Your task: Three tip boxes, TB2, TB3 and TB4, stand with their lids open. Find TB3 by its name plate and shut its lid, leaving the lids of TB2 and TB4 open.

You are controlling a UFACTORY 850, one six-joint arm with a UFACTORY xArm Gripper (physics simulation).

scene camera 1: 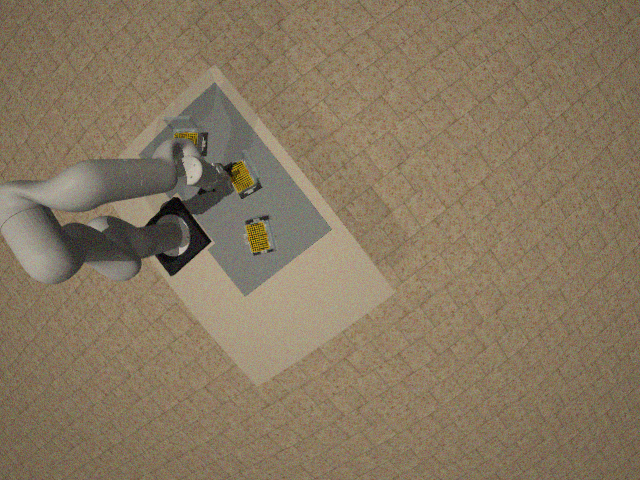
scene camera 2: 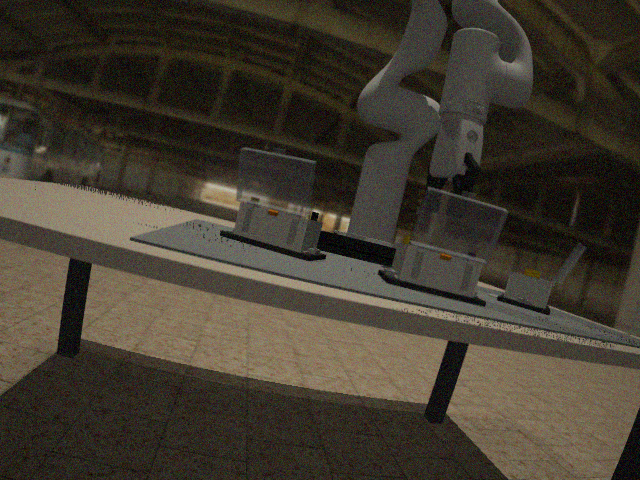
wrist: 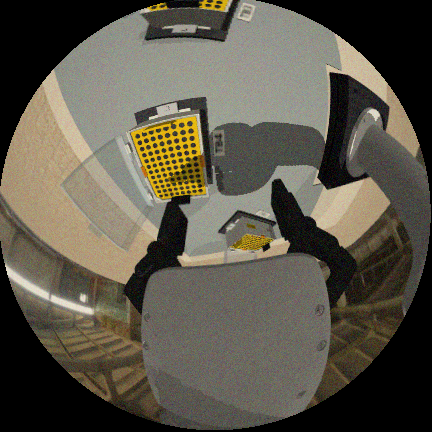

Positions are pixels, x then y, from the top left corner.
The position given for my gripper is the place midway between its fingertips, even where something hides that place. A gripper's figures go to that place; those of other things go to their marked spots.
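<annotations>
With my gripper (wrist: 224,200) I am looking at 0.12 m from the lens. A tip box (wrist: 196,106) is 0.20 m from the lens, while for a grey mat (wrist: 266,84) that distance is 0.23 m from the lens.
</annotations>
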